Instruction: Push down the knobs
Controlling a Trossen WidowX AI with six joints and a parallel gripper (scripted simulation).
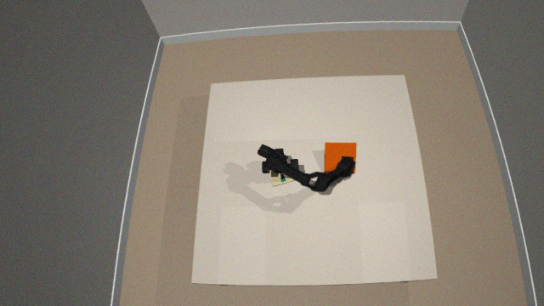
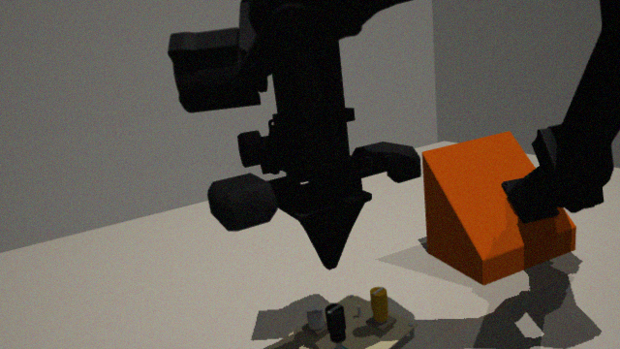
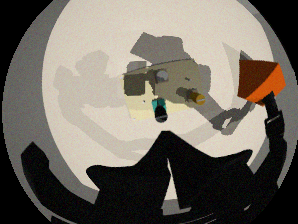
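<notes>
My gripper tip is 6 cm above the black knob. Round my gripper tip: yellow knob (6 cm behind, 3 cm to the right, 8 cm below).
</notes>
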